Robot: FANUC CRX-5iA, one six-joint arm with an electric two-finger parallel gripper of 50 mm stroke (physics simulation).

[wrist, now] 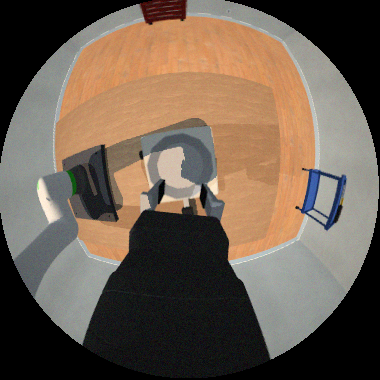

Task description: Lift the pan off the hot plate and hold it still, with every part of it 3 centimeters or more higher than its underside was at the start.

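Frame: origin at the arm's base, x up, y right, z ahead, level; centimetres.
Where they show: gripper, fingertip midpoint: [182, 188]; arm's base, link origin: [77, 179].
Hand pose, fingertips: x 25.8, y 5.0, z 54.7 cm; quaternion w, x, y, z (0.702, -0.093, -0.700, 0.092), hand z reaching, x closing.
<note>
Each offset is from my fingertips to the top centre of the thing. "spot": to the spot under its first point. Level surfaces: height alone.
The round pan [172, 164] rests on the square, pale hot plate @(spot: dx -22.2, dy -10.2, dz +8.4 cm) [204, 134] near the middle of the wrist view, half lit and half in shadow. Its short handle @(spot: dx -17.3, dy +10.1, dz -0.5 cm) [186, 203] points toward the gripper body, with a dark end partly hidden by it. My gripper [182, 188] is open and empty. Its two fingers show on either side of the handle, over the near edge of the pan and hot plate. How high the fingertips are above the handle cannot be told from this view.
The arm's base plate [110, 185] stands at the left on the wooden table @(dx -28.4 cm) [240, 95], with the white and grey arm [50, 192] beside it. A blue cart [311, 191] is at the right. A red cabinet [165, 11] stands at the far wall.
</note>
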